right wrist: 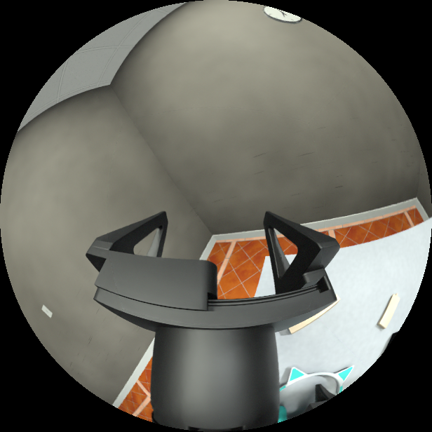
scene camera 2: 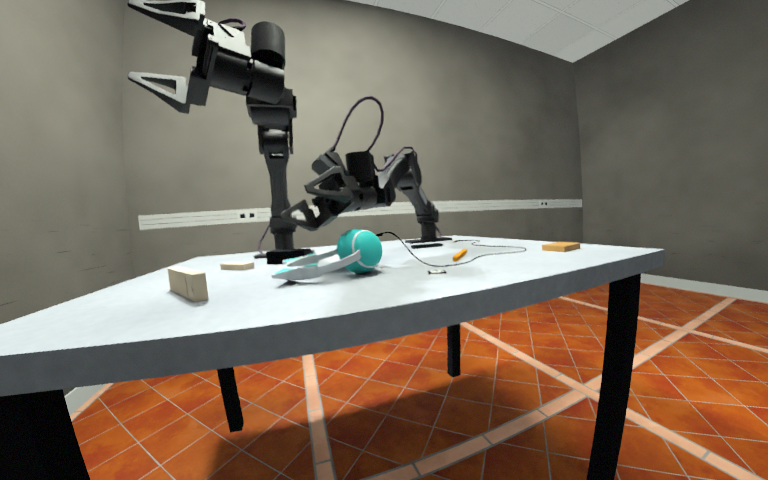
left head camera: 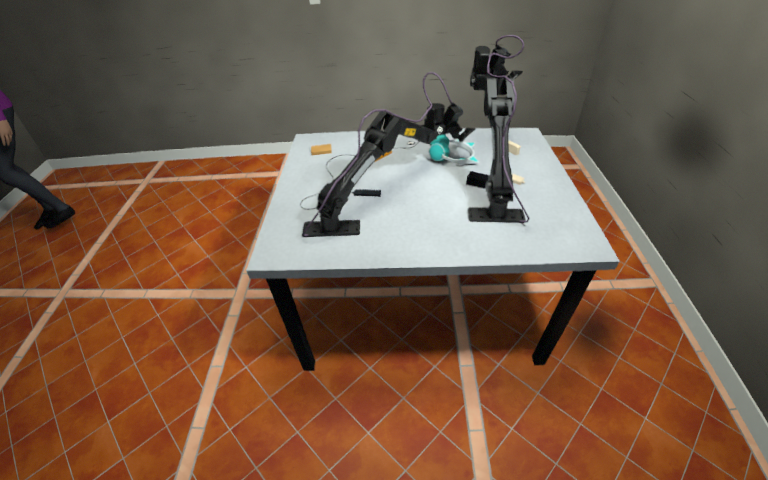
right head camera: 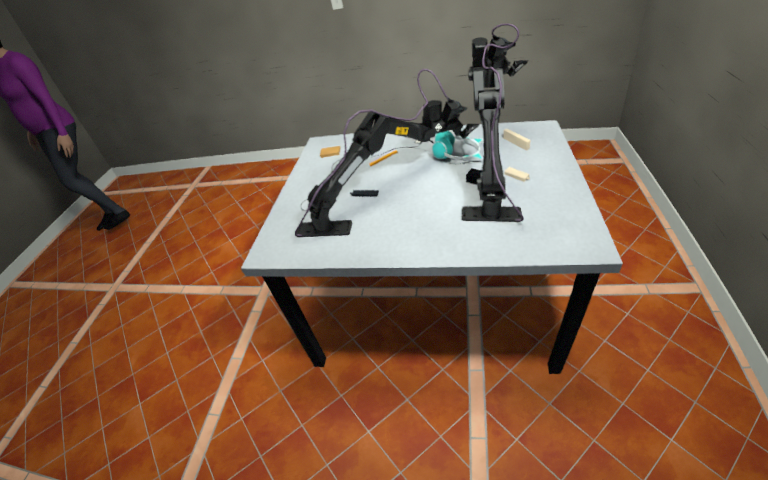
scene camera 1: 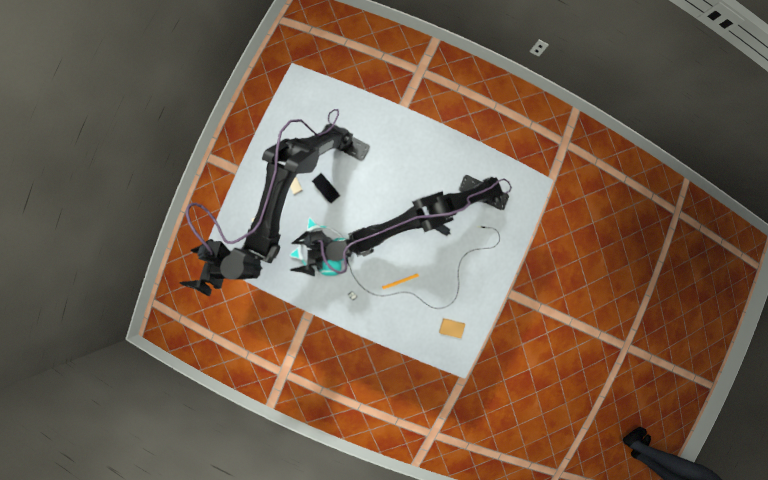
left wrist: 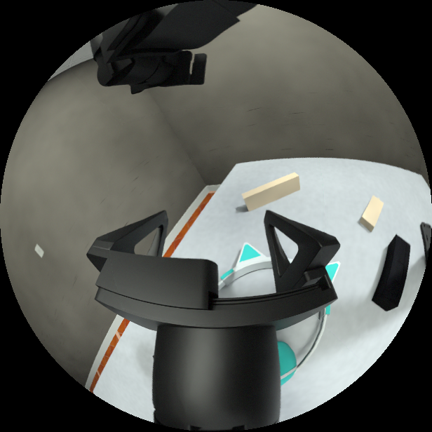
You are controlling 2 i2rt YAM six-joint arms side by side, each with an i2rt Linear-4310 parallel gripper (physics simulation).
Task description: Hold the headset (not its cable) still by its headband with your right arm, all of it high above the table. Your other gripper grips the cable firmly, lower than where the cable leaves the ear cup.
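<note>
The headset, with teal ear cups (left head camera: 438, 149) (right head camera: 442, 146) (scene camera 1: 331, 268) (scene camera 2: 362, 250) and a pale headband with cat ears (left wrist: 249, 253) (right wrist: 296, 375), lies on the table. Its thin dark cable (scene camera 1: 438, 307) (scene camera 2: 436, 265) leaves an ear cup and curves across the table top. My left gripper (scene camera 1: 294, 255) (scene camera 2: 294, 200) (left wrist: 215, 215) is open and empty, above the headset and a little over the headband. My right gripper (scene camera 1: 187, 266) (scene camera 2: 129, 39) (right wrist: 215, 216) is open and empty, high up and beyond the table's edge, well away from the headset.
A black block (scene camera 1: 326, 187) (left wrist: 392, 272) and two pale wooden blocks (scene camera 2: 188, 284) (scene camera 2: 236, 266) lie near the headset. An orange stick (scene camera 1: 400, 281), a small metallic piece (scene camera 1: 352, 295), a tan block (scene camera 1: 451, 328) and a black bar (left head camera: 367, 193) also lie on the table (left head camera: 430, 249).
</note>
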